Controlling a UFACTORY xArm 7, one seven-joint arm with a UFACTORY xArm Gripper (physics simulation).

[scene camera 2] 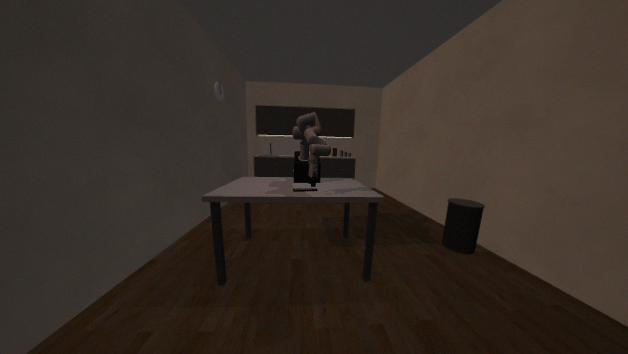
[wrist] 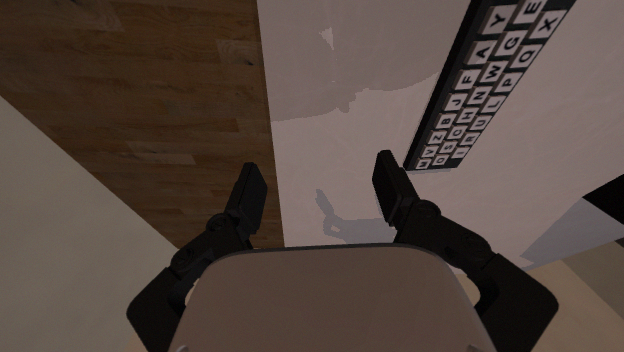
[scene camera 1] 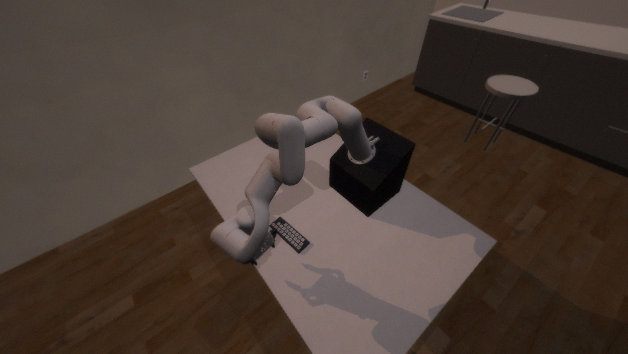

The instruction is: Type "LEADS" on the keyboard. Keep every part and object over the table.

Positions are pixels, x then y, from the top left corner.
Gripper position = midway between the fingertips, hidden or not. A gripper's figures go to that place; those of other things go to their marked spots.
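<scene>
The gripper (wrist: 316,170) is 13 cm from the lens, and there's a black keyboard (wrist: 466,97) that's 22 cm from the lens.
</scene>
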